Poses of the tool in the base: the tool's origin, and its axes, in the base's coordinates. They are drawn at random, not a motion.
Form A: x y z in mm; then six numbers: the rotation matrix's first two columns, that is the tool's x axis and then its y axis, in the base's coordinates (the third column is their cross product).
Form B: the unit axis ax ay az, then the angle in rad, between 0 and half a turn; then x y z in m. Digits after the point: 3 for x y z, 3 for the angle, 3 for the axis.
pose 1, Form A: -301, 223, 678, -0.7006, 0.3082, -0.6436, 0.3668, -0.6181, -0.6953
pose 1, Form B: 0.387, 0.437, -0.812, 3.106, -0.301, 0.223, 0.678
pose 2, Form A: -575, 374, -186, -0.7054, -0.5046, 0.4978, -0.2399, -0.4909, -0.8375
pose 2, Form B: -0.376, 0.499, -0.781, 2.971, -0.575, 0.374, -0.186
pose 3, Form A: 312, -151, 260, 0.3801, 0.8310, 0.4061, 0.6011, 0.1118, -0.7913
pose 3, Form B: -0.763, -0.633, 0.131, 2.074, 0.312, -0.151, 0.260
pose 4, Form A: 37, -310, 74, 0.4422, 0.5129, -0.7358, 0.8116, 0.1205, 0.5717
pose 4, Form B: 0.776, 0.610, -0.163, 1.982, 0.037, -0.310, 0.074
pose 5, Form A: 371, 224, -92, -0.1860, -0.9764, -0.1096, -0.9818, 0.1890, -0.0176
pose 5, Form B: -0.637, 0.770, 0.028, 3.046, 0.371, 0.224, -0.092
